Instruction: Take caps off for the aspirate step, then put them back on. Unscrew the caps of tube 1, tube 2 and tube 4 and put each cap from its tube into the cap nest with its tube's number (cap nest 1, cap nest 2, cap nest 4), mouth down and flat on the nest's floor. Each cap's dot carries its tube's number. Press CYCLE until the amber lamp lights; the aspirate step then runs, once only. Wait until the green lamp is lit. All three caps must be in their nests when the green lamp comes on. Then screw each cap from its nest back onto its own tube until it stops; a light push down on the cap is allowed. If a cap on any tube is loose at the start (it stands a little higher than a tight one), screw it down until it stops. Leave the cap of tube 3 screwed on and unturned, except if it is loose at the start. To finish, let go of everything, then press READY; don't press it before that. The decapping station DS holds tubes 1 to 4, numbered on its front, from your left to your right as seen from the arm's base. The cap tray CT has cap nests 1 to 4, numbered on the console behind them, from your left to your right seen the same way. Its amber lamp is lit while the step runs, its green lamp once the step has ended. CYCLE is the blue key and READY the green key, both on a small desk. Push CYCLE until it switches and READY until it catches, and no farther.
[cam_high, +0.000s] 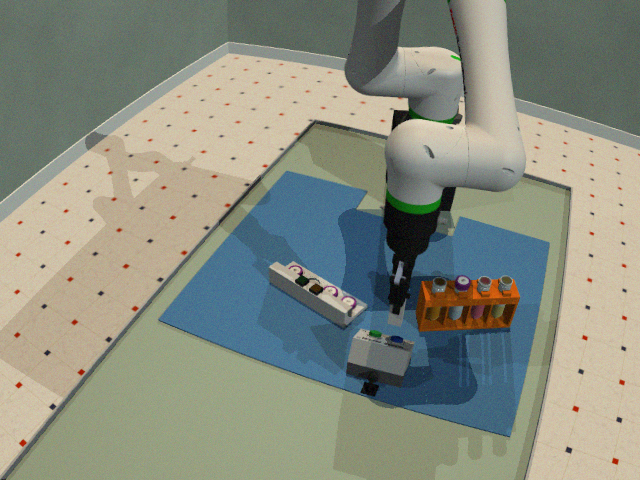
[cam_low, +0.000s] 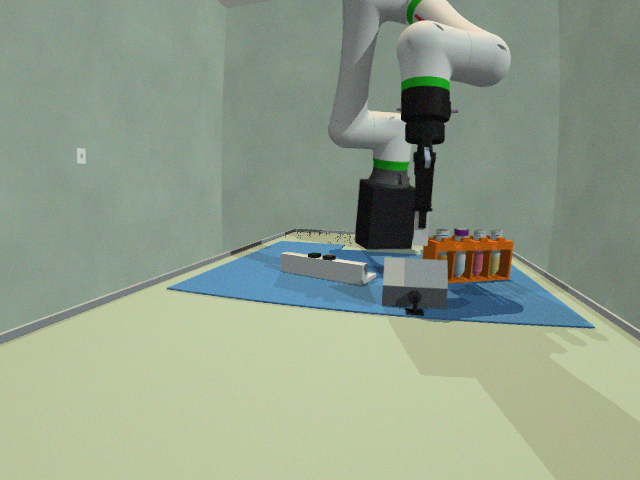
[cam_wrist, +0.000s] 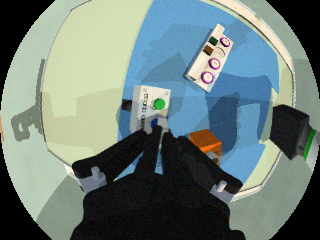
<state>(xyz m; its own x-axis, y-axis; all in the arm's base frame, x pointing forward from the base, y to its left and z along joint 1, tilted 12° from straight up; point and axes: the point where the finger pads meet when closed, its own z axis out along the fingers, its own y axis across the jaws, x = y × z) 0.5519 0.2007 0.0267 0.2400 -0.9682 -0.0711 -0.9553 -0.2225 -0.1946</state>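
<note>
Right now my hand is 10 mm short of the blue key, 10 mm to the right of it and 70 mm above it. The rest, counted from my hand: green key (20 mm ahead, 30 mm to the right, 70 mm below); then small grey desk (30 mm ahead, 80 mm below).
</note>
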